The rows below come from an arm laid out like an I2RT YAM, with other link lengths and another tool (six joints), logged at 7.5 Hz.
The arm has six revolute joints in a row. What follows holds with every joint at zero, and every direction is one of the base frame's. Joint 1 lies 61.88 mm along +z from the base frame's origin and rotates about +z. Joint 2 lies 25 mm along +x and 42.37 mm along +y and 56.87 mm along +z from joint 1 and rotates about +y. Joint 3 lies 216.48 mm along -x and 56.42 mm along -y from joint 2 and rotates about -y. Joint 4 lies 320.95 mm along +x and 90.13 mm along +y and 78.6 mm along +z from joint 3 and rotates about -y. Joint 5 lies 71.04 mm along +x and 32.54 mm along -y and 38.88 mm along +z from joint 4 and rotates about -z. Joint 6 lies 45.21 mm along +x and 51.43 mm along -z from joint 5 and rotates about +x. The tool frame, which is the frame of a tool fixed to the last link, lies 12 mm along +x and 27 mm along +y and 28 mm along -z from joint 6; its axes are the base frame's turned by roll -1.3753, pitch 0.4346 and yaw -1.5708 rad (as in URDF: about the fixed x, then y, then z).
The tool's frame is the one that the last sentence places.
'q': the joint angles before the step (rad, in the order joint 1, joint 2, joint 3, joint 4, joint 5, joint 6). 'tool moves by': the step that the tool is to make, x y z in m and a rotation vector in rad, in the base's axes. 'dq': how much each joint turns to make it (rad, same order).
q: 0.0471 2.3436 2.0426 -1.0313 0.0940 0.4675
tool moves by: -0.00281 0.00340 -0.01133 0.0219 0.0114 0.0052
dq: 0.0042 0.0004 -0.0359 0.0256 -0.0221 0.0042
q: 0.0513 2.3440 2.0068 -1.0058 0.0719 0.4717
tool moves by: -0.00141 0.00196 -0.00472 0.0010 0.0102 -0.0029
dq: 0.0038 0.0038 -0.0089 0.0020 0.0000 0.0069
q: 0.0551 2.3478 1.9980 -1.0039 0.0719 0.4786
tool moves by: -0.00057 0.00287 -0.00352 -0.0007 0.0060 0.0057
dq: 0.0057 0.0072 -0.0001 0.0013 0.0004 0.0000
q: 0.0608 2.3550 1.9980 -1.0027 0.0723 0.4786
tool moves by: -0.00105 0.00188 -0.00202 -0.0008 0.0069 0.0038
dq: 0.0039 0.0031 -0.0016 -0.0023 0.0004 0.0000
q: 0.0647 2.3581 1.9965 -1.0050 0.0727 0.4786
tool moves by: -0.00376 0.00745 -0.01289 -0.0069 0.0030 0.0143
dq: 0.0160 0.0012 -0.0370 0.0346 0.0069 0.0003
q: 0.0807 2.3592 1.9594 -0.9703 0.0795 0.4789
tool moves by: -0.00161 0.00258 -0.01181 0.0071 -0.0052 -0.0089
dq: 0.0045 0.0000 -0.0370 0.0417 -0.0038 0.0146
